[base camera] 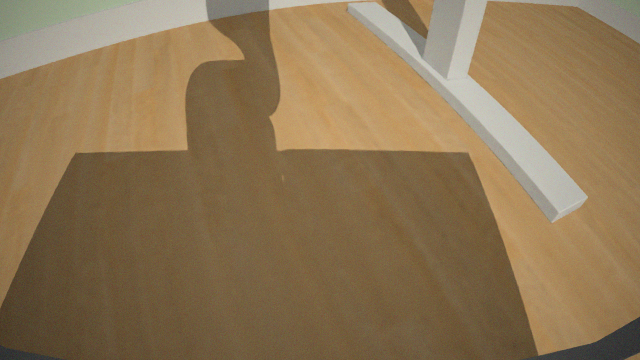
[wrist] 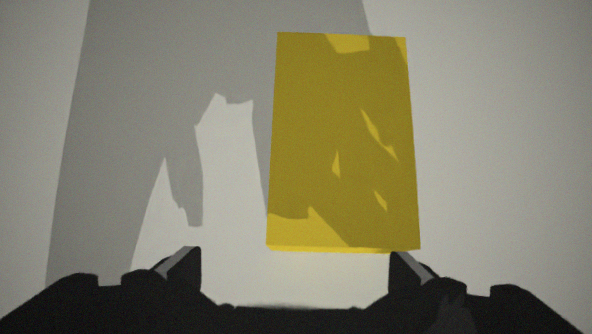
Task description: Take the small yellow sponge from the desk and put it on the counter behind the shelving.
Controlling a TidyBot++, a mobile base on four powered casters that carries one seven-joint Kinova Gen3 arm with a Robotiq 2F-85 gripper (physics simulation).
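Frame: origin at the arm's base, x ahead, y up, z right, level; centimetres.
Where they show: gripper, fingertip midpoint: point(wrist: 294, 270).
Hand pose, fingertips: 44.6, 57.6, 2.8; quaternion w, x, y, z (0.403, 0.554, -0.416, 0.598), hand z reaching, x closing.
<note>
After its pixels a point has its place, as x, y, z.
The yellow sponge point(wrist: 342, 140) {49.9, 59.9, 5.0} lies on the pale desk top point(wrist: 500, 150) {50.7, 55.4, 15.1} in the wrist view, right of the middle, with its long sides running nearly straight up the view. The gripper's shadow falls across much of it. My gripper point(wrist: 294, 270) {44.6, 57.6, 2.8} is open, with no thing between its fingers. It is above the desk, and the sponge's near edge shows just beyond the fingertips. The sponge stands off to the right of the middle between the fingers, with its near right corner by the right fingertip. The counter and the shelving do not show in either view.
In the base camera view a white desk leg point(base camera: 456, 40) {64.4, -28.9, 25.3} rises from a long white foot point(base camera: 515, 137) on the wooden floor point(base camera: 125, 110) {58.7, -39.6, -30.9}, right of the middle. A pale baseboard point(base camera: 100, 32) {86.4, -35.7, -48.9} runs along the wall at the back left. The robot's shadow covers the near floor.
</note>
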